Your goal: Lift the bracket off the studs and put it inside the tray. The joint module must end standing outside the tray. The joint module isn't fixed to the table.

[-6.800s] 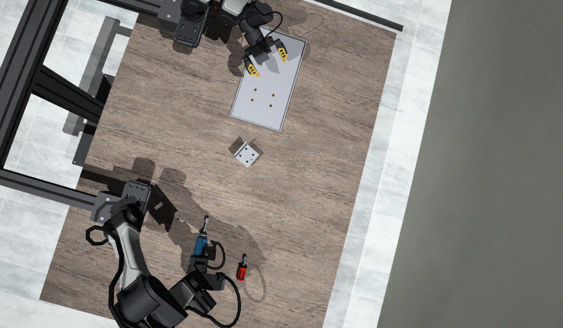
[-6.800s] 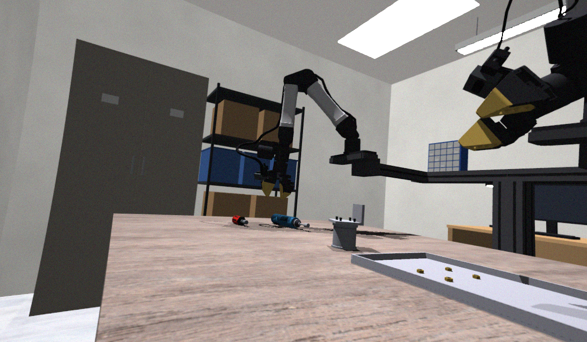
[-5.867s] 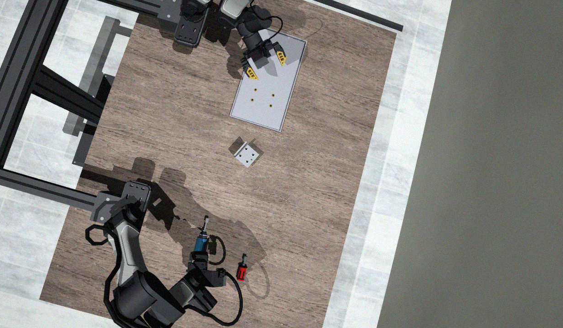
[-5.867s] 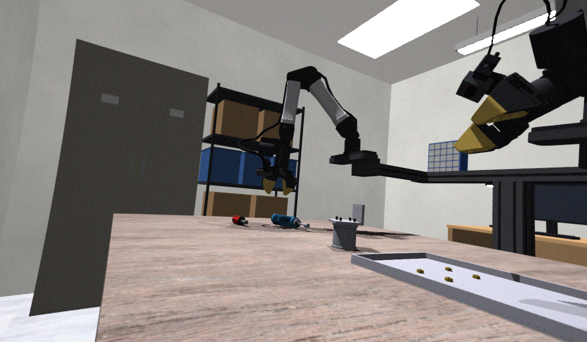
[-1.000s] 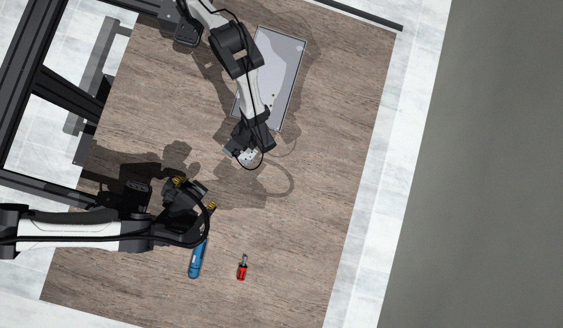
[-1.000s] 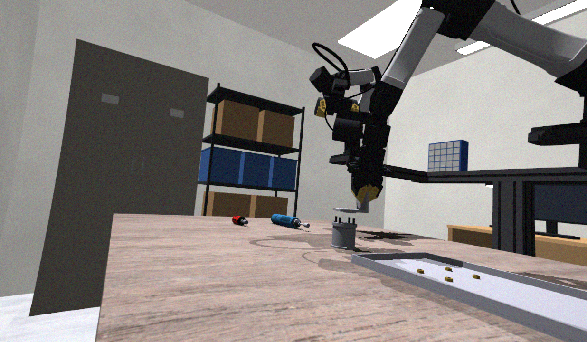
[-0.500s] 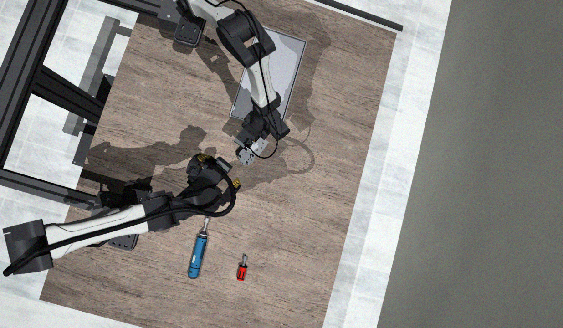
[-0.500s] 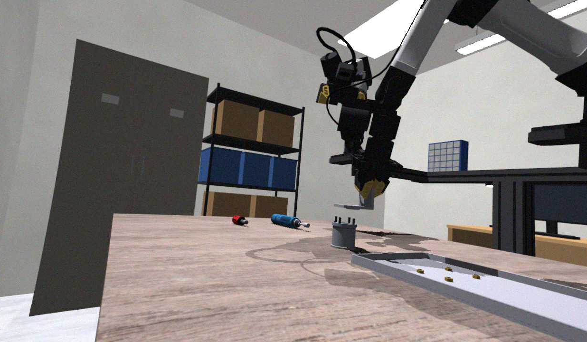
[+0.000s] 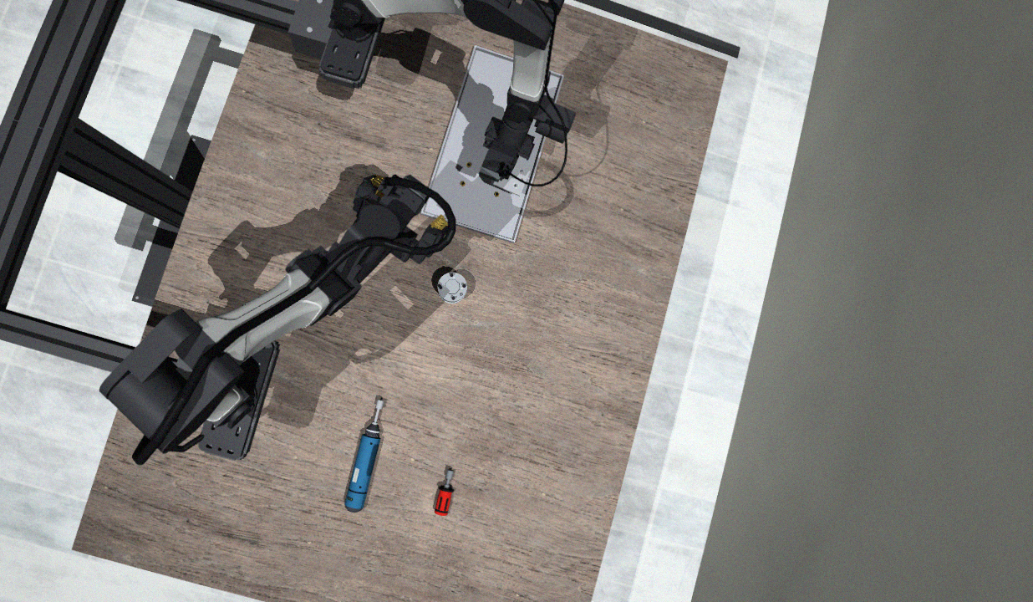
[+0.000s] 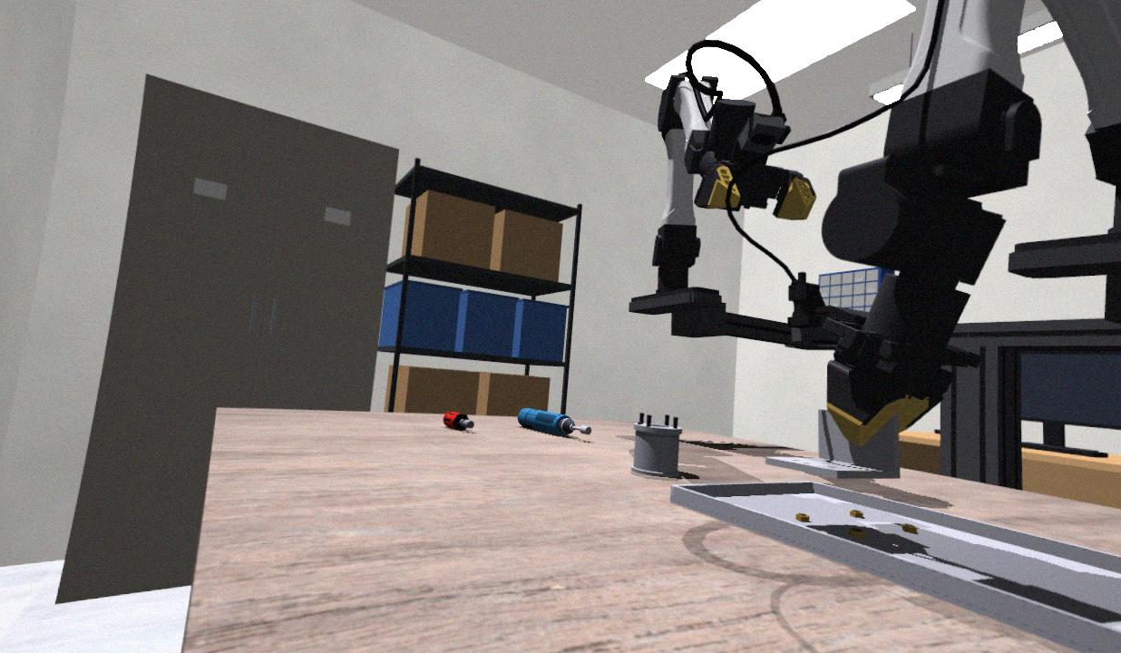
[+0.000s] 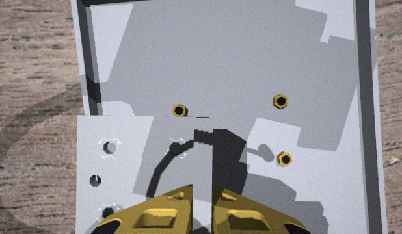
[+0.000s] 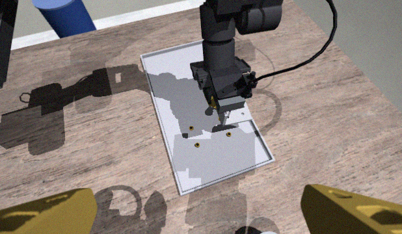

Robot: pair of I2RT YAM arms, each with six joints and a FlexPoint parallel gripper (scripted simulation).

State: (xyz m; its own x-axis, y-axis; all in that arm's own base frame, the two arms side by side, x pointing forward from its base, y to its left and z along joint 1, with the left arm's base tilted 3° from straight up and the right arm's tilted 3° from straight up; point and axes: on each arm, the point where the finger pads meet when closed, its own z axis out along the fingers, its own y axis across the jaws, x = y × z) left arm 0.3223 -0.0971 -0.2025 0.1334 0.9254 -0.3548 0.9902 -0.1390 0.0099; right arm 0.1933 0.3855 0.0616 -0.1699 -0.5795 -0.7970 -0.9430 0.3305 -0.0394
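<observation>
My left gripper is now 80 mm above the tray, 70 mm to the right of it and 30 mm past it. The rest, counted from my left hand: red screwdriver (710 mm to the right, 80 mm ahead, 70 mm below); then light grey bracket (30 mm ahead, 20 mm below, 10 mm to the right); then grey joint module (280 mm to the right, 50 mm below, 20 mm behind).
</observation>
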